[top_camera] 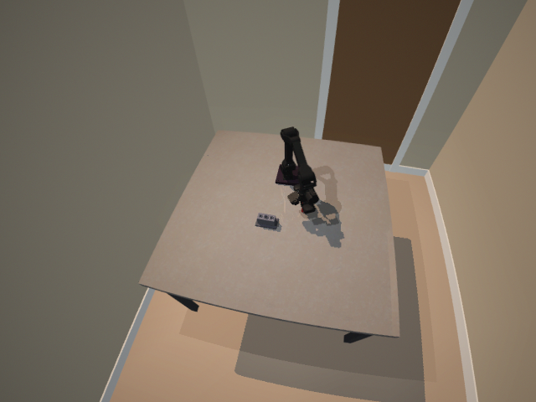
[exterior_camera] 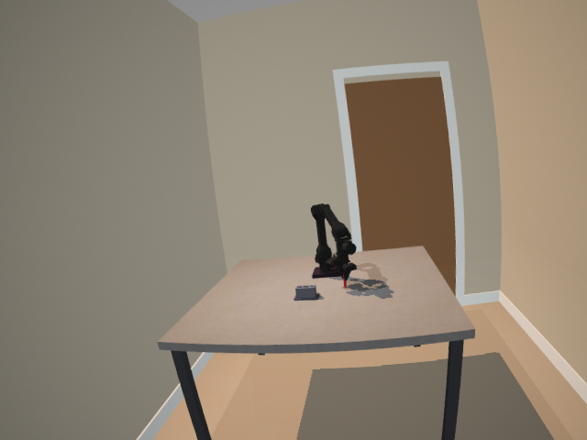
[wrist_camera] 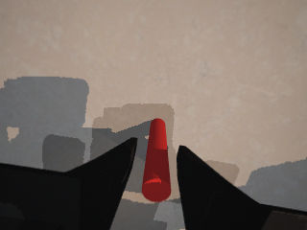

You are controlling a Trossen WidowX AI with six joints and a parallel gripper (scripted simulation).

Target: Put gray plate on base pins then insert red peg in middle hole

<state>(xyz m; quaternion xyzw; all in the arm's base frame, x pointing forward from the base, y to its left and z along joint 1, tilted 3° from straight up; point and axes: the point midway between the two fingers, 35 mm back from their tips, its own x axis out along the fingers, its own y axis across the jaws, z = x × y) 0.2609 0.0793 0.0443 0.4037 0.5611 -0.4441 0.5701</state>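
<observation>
My gripper tip is 80 mm short of the gray plate and 210 mm to the left of it. From my gripper tip the other things lie so: red peg (right at my gripper tip); base (70 mm ahead, 200 mm to the right, 30 mm below).
</observation>
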